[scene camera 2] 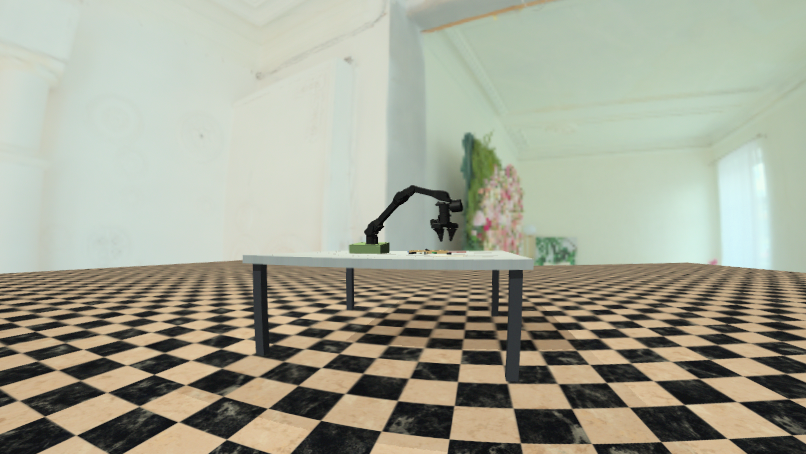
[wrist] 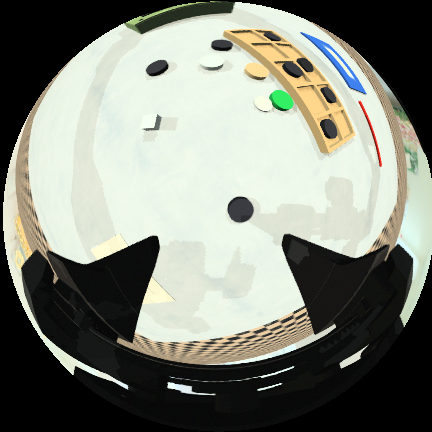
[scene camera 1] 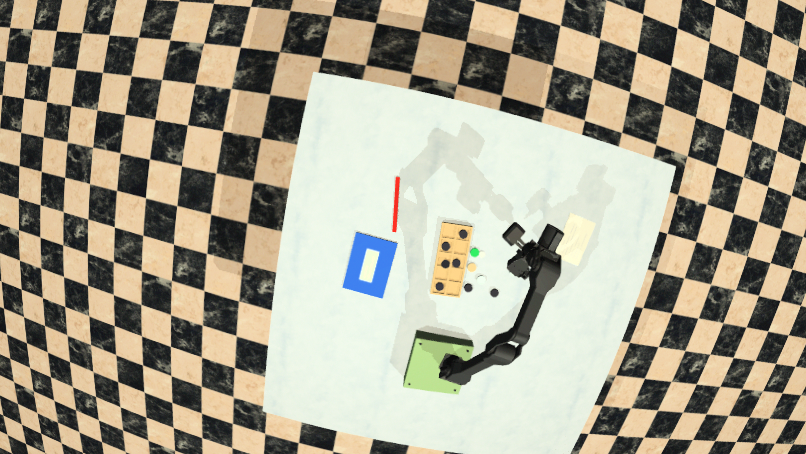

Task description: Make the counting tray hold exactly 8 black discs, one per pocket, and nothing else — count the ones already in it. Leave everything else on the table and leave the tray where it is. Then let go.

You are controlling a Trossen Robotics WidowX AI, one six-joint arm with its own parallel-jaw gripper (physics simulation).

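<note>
The tan counting tray [scene camera 1: 449, 228] [wrist: 327, 145] has two columns of pockets. Several pockets hold one black disc each, such as the disc [scene camera 1: 463, 233] [wrist: 328, 129] in an end pocket; other pockets are empty. A loose black disc [scene camera 1: 468, 287] [wrist: 221, 45] lies close beside the tray, and another loose disc [scene camera 1: 494, 292] [wrist: 157, 67] lies farther out. A third loose black disc [wrist: 240, 209] lies on the table beyond and between the fingertips in the wrist view; the arm hides it in scene camera 1. My gripper [scene camera 1: 516, 249] [scene camera 2: 445, 240] [wrist: 221, 241] is open and empty, high above the table.
A green disc [scene camera 1: 474, 252] [wrist: 281, 100], tan disc [scene camera 1: 471, 267] [wrist: 256, 71], white disc [scene camera 1: 481, 278] [wrist: 211, 62] and cream disc [wrist: 263, 103] lie beside the tray. Also present: a white cube [wrist: 150, 122], blue frame [scene camera 1: 352, 265], red stick [scene camera 1: 395, 204] [wrist: 371, 131] and pale paper [scene camera 1: 576, 239].
</note>
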